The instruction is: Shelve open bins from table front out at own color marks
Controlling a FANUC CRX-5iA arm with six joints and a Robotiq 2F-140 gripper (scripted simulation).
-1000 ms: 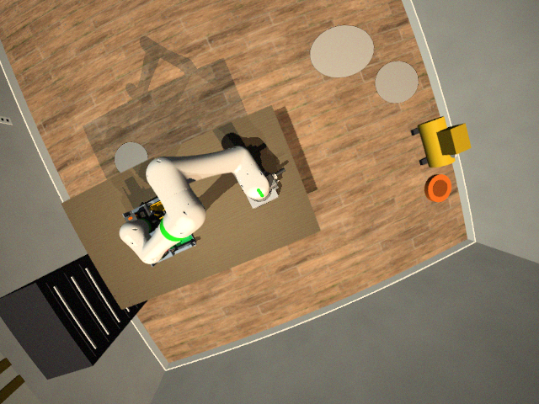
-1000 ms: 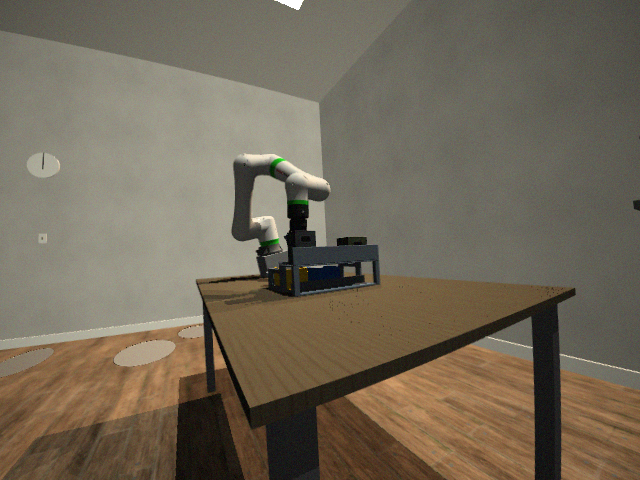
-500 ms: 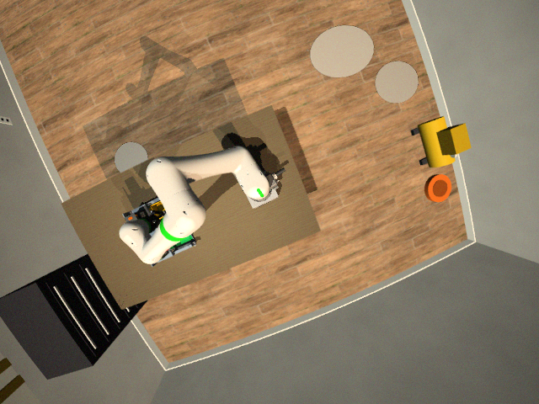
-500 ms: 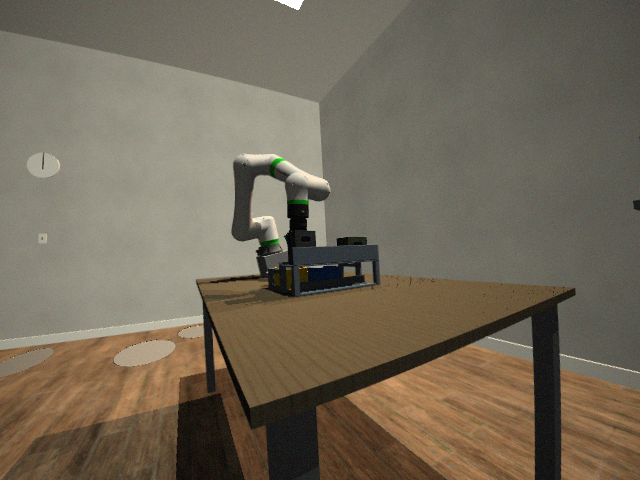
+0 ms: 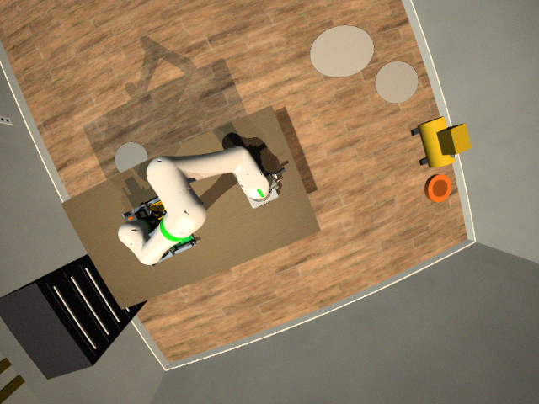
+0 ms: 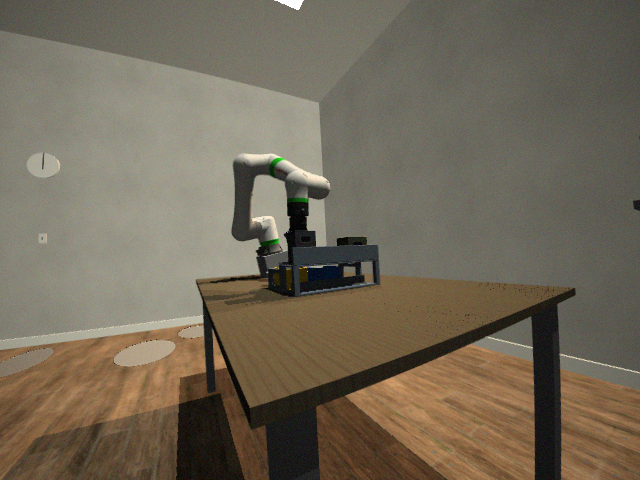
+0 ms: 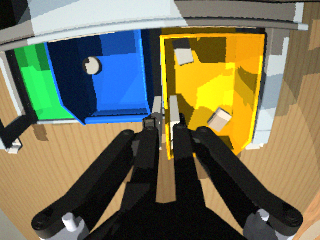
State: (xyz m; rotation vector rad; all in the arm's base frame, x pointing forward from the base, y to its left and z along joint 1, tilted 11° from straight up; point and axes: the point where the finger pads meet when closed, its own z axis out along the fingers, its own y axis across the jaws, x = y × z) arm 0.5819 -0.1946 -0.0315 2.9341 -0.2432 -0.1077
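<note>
Right now the yellow bin is 5 cm to the right of my hand, 5 cm below it and 1 cm behind it. Round my hand: blue bin: 6 cm to the left, 6 cm ahead, 5 cm below; then blue mark: 9 cm below, 6 cm to the left, 6 cm ahead; then yellow mark: 9 cm below, 5 cm to the right, 4 cm ahead.
</note>
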